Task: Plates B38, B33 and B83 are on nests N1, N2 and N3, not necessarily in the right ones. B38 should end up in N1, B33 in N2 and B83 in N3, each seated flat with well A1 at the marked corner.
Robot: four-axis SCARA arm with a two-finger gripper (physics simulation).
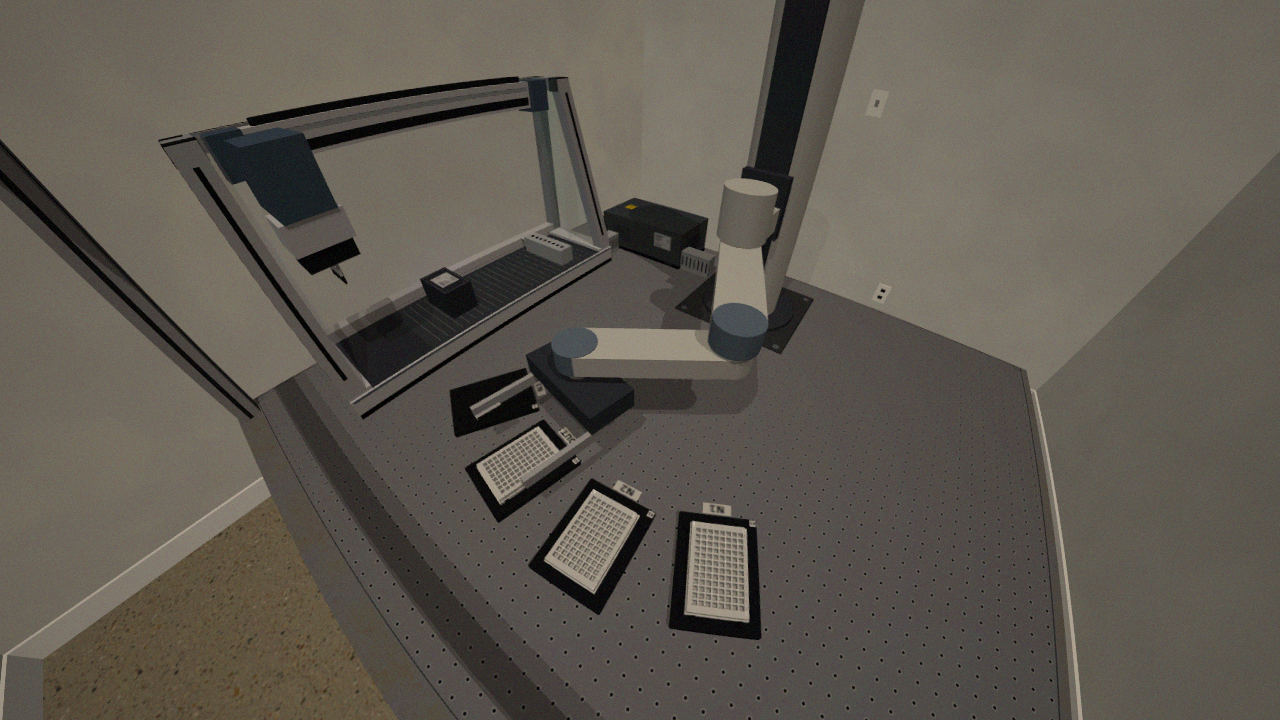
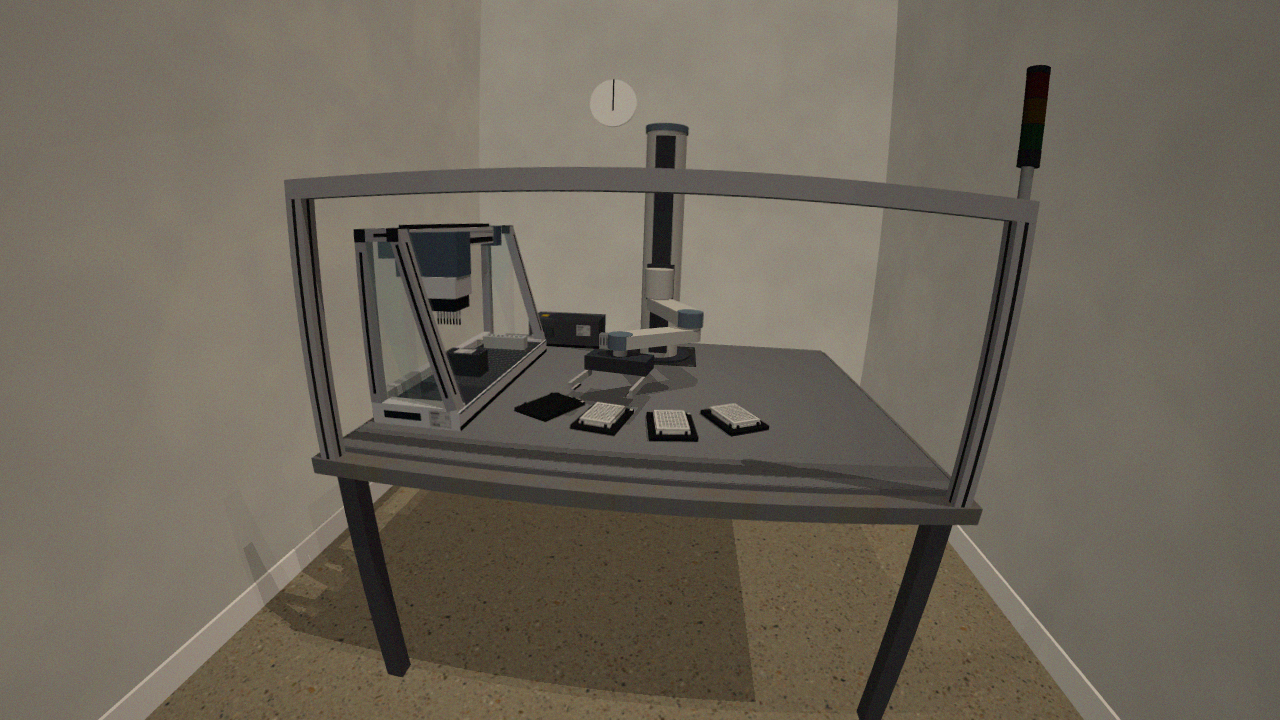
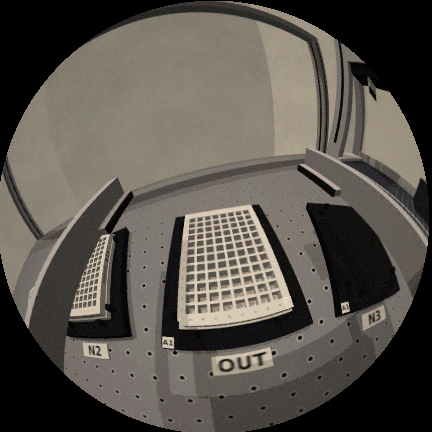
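Pixels of known places: gripper, fingertip midpoint: [image 1: 495, 445] [image 2: 599, 390] [image 3: 214, 164]; arm's base, link origin: [image 2: 658, 357].
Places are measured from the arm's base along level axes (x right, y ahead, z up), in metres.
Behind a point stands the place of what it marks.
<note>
My gripper [image 1: 501, 447] @(x 0.113, y 0.733, z 0.107 m) [image 2: 602, 390] @(x 0.113, y 0.733, z 0.107 m) [image 3: 214, 164] @(x 0.113, y 0.733, z 0.107 m) is open and empty. It hangs above the OUT nest [image 1: 496, 511] @(x 0.075, y 0.792, z 0.025 m) [image 3: 300, 309] @(x 0.145, y 0.636, z 0.025 m), its fingers on either side of the white plate [image 1: 517, 461] @(x 0.114, y 0.712, z 0.030 m) [image 2: 604, 413] @(x 0.102, y 0.720, z 0.039 m) [image 3: 227, 260] @(x 0.105, y 0.700, z 0.039 m) there, not touching it. That plate appears to lie flat. A second white plate [image 1: 595, 535] @(x -0.075, y 0.726, z 0.036 m) [image 2: 671, 421] @(x -0.075, y 0.746, z 0.039 m) [image 3: 91, 285] @(x -0.046, y 0.706, z 0.039 m) lies on nest N2 [image 1: 596, 602] @(x -0.132, y 0.793, z 0.025 m) [image 3: 120, 320] @(x -0.009, y 0.670, z 0.025 m). A third white plate [image 1: 718, 568] @(x -0.244, y 0.662, z 0.038 m) [image 2: 735, 414] @(x -0.245, y 0.670, z 0.039 m) lies on nest N1 [image 1: 716, 629] @(x -0.280, y 0.727, z 0.025 m). Nest N3 [image 1: 503, 418] @(x 0.211, y 0.666, z 0.024 m) [image 2: 547, 406] @(x 0.272, y 0.666, z 0.025 m) [image 3: 355, 255] @(x 0.244, y 0.639, z 0.025 m) is bare. Plate labels and well A1 cannot be read.
The framed liquid handler [image 1: 474, 353] [image 2: 496, 391] stands beside N3, with a dark block [image 1: 449, 291] @(x 0.517, y 0.552, z 0.133 m) on its deck. A dark box [image 1: 653, 231] @(x 0.350, y -0.036, z 0.110 m) [image 2: 571, 329] @(x 0.365, y -0.035, z 0.090 m) stands at the back near the arm's column [image 1: 810, 134] @(x -0.054, y 0.052, z 0.458 m) [image 2: 666, 214] @(x -0.012, y 0.077, z 0.565 m). A frame [image 2: 537, 180] @(x 0.176, y 1.044, z 0.597 m) spans the table's front.
</note>
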